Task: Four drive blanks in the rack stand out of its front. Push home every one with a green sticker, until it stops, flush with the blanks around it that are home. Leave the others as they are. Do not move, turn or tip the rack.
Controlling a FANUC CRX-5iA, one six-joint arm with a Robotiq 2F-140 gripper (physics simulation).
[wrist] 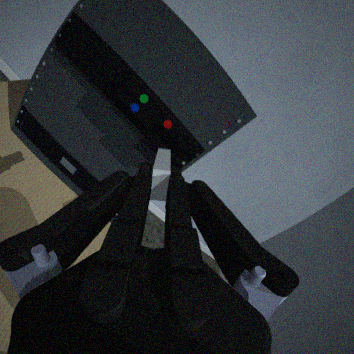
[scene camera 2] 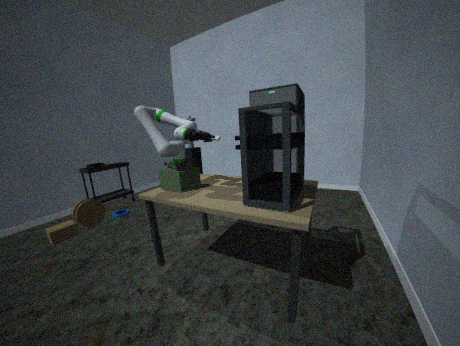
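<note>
The dark rack (scene camera 2: 286, 165) (wrist: 185, 65) stands upright on the table, its front toward the arm. In the scene view, dark blank ends (scene camera 2: 237, 138) stick out of its front at mid height; their stickers cannot be made out there. In the wrist view a green sticker (wrist: 144, 98) sits close beside a blue sticker (wrist: 135, 107), and a red sticker (wrist: 167, 124) lies nearer the fingertips. A fourth sticker does not show; the fingers cover part of the row. My gripper (scene camera 2: 218, 138) (wrist: 162, 159) is shut and empty, a short gap in front of the rack, at about the blanks' height.
A grey case (scene camera 2: 275, 98) with a green light shows above the rack. The wooden table (scene camera 2: 220, 204) carries the arm's green base block (scene camera 2: 180, 179) at its far end. A dark cart (scene camera 2: 116, 164), a round wooden disc (scene camera 2: 89, 212), a wooden box (scene camera 2: 62, 231) and a blue ring are off to the left.
</note>
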